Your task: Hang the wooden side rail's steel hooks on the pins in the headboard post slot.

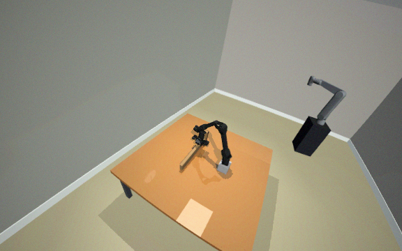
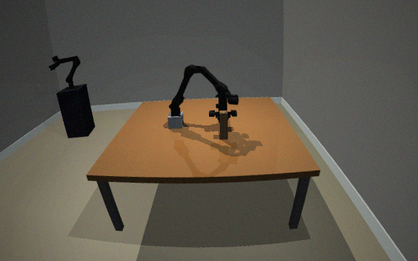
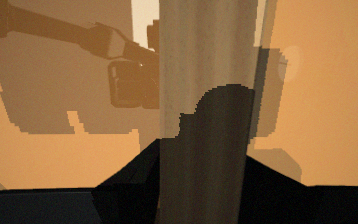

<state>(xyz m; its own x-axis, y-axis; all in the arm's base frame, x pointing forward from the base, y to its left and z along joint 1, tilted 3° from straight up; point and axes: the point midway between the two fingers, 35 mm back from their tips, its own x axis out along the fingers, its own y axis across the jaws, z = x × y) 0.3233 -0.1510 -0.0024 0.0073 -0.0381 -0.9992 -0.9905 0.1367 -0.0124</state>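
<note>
The headboard post is 110 mm to the right of my gripper tip, 40 mm above it and 10 mm behind it.
</note>
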